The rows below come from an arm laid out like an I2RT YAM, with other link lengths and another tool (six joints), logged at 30 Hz.
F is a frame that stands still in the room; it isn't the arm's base.
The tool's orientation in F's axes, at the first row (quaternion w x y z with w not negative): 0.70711, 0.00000, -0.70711, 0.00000
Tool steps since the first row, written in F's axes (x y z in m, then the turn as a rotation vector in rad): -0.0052, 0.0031, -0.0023, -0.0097, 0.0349, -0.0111; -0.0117, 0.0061, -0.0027, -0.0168, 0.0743, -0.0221; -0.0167, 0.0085, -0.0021, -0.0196, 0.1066, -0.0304; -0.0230, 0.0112, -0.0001, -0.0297, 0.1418, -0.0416; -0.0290, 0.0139, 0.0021, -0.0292, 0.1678, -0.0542; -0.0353, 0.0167, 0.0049, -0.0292, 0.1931, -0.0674; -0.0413, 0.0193, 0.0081, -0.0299, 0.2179, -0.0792; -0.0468, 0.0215, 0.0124, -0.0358, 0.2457, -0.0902; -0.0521, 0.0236, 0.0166, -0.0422, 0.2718, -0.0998
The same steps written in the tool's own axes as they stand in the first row. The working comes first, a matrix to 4 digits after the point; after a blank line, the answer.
The tool's axes in the first row as the columns of a matrix, in F's axes (used below as rounded here):
0.0000, 0.0000, -1.0000
0.0000, 1.0000, 0.0000
1.0000, 0.0000, 0.0000

-0.0023, 0.0031, 0.0052, -0.0111, 0.0349, 0.0097; -0.0027, 0.0061, 0.0117, -0.0221, 0.0743, 0.0168; -0.0021, 0.0085, 0.0167, -0.0304, 0.1066, 0.0196; -0.0001, 0.0112, 0.0230, -0.0416, 0.1418, 0.0297; 0.0021, 0.0139, 0.0290, -0.0542, 0.1678, 0.0292; 0.0049, 0.0167, 0.0353, -0.0674, 0.1931, 0.0292; 0.0081, 0.0193, 0.0413, -0.0792, 0.2179, 0.0299; 0.0124, 0.0215, 0.0468, -0.0902, 0.2457, 0.0358; 0.0166, 0.0236, 0.0521, -0.0998, 0.2718, 0.0422
